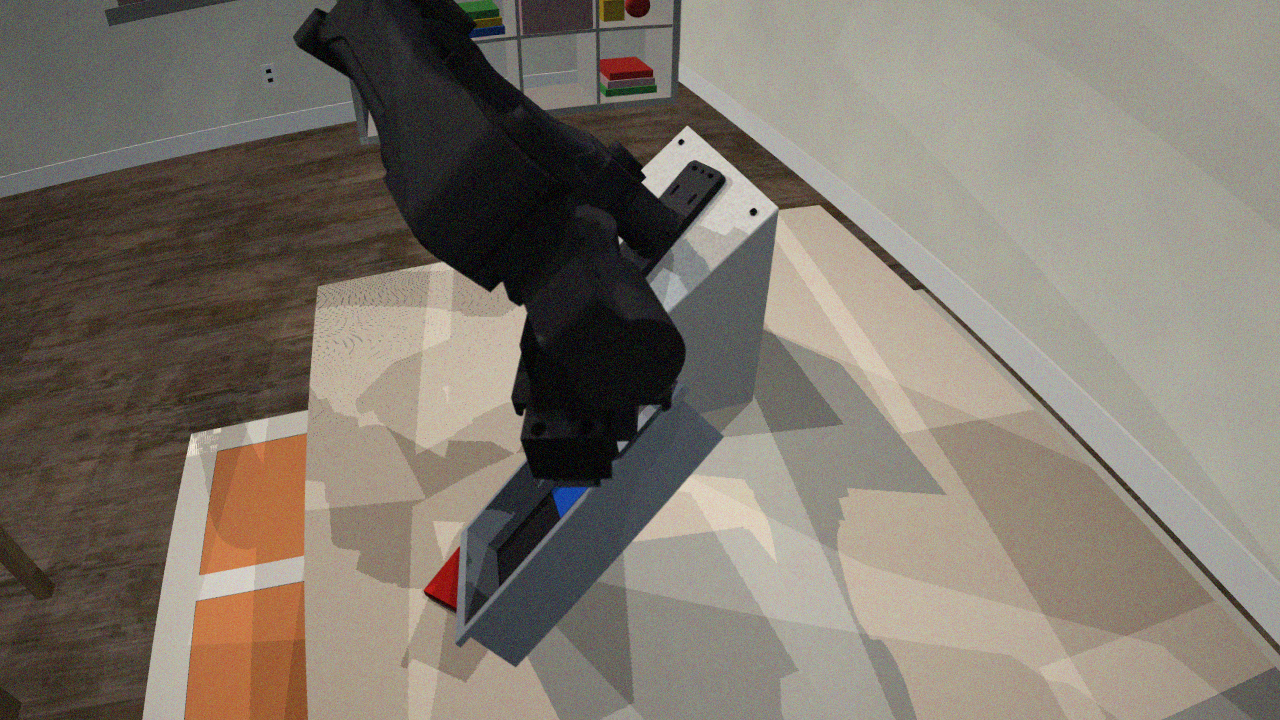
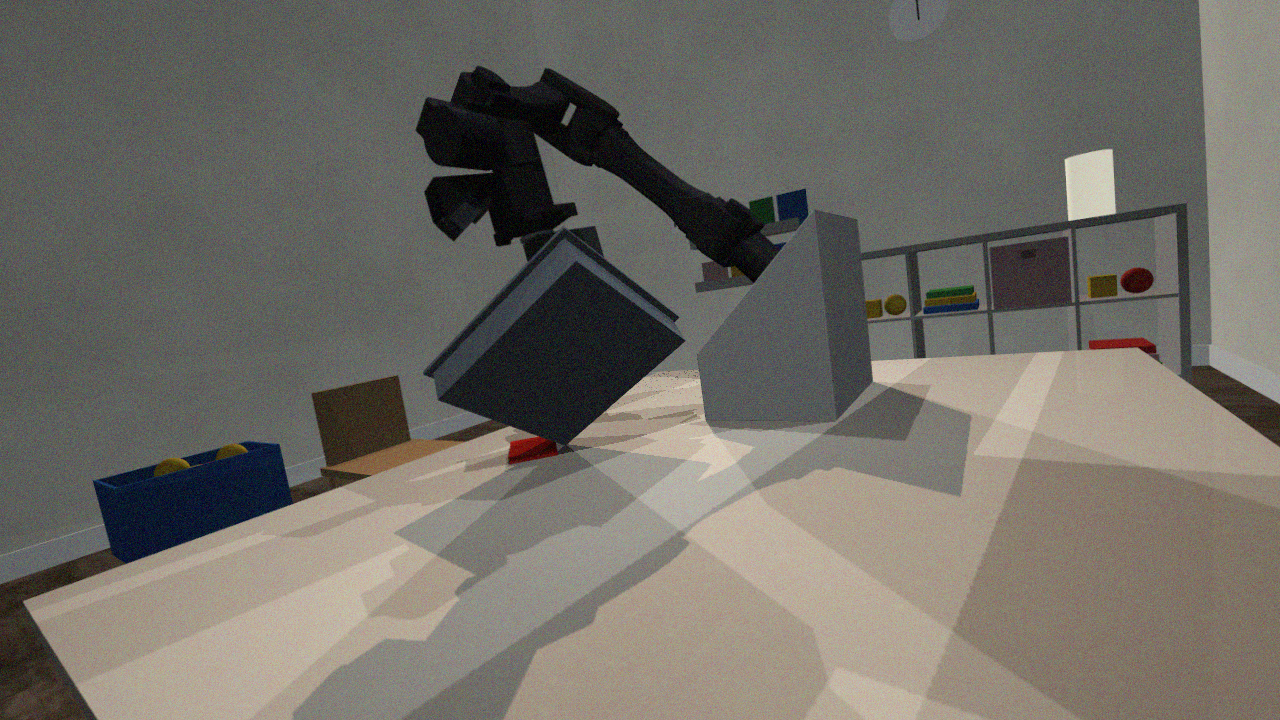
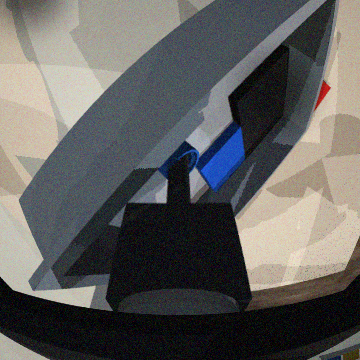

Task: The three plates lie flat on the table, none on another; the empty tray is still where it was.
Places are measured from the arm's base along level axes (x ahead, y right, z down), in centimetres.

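Where they show: hand at its tool point: (image 2: 567, 340); arm's base at its link origin: (image 1: 658, 235) (image 2: 781, 279).
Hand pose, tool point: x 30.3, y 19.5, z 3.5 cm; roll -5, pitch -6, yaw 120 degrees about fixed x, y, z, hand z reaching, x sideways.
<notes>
Things, the pixels of their centre, and the offset from my tool point. Level surfaces: height alone.
- grey tray at the middle of its body: (image 3: 230, 146) (image 1: 572, 492) (image 2: 564, 354) dy +2.9, dx -3.2, dz +1.9 cm
- table at its surface level: dz +15.3 cm
- blue plate at the middle of its body: (image 1: 578, 484) (image 3: 223, 161) dy +0.7, dx -7.3, dz +6.1 cm
- black plate at the middle of its body: (image 1: 531, 546) (image 3: 262, 107) dy +6.8, dx -4.5, dz +9.0 cm
- red plate at the middle of its body: (image 1: 480, 588) (image 3: 293, 86) (image 2: 533, 447) dy +12.4, dx -5.9, dz +14.8 cm
The grey tray (image 1: 609, 527) (image 2: 555, 357) (image 3: 118, 118) hangs tipped steeply on edge, lifted off the table (image 1: 895, 555) (image 2: 895, 555), with its low corner down by the red plate. My suction cup (image 3: 183, 161) presses on the tray's inner floor and holds the tray. The blue plate (image 1: 567, 497) (image 3: 223, 157) lies loose inside, just beside the cup. The black plate (image 1: 527, 537) (image 3: 261, 100) lies further down inside the tray. The red plate (image 1: 445, 580) (image 2: 529, 449) (image 3: 323, 93) lies flat on the table, partly under the tray's low corner.
The grey pedestal block (image 1: 725, 313) (image 2: 787, 340) of the arm stands right behind the tray. Off the table are a shelf unit (image 2: 1182, 269), a blue bin (image 2: 192, 502), a cardboard box (image 2: 357, 416) and an orange floor mat (image 1: 250, 502).
</notes>
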